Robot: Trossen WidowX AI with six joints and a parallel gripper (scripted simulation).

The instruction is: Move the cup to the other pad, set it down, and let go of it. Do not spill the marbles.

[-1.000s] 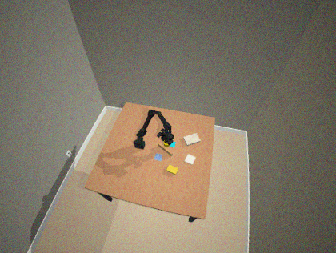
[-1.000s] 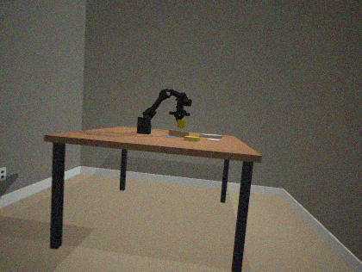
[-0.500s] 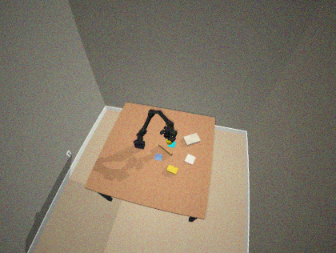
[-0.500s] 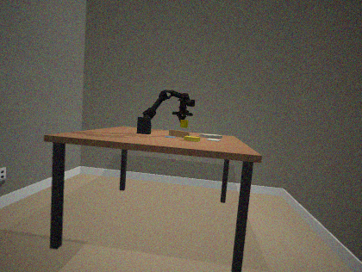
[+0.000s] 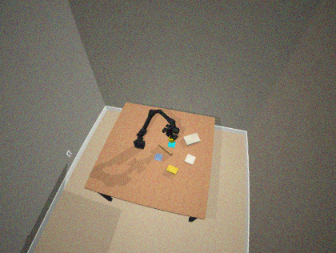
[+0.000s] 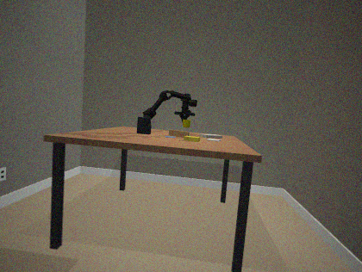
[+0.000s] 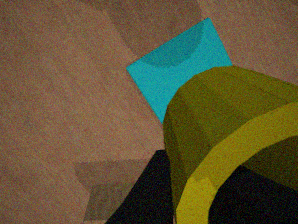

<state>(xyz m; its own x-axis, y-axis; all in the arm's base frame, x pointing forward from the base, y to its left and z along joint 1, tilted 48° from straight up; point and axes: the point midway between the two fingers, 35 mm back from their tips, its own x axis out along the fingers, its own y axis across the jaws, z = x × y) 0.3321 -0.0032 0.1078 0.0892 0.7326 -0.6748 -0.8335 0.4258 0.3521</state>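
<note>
The cyan pad is 30 mm ahead of my gripper tip, 10 mm to the right of it and 120 mm below it. From my gripper tip the other things lie so: yellow cup: 20 mm ahead, 20 mm to the right; blue pad: 110 mm behind, 200 mm to the right, 120 mm below; thin wooden stick: 40 mm behind, 110 mm to the right, 100 mm below.
</note>
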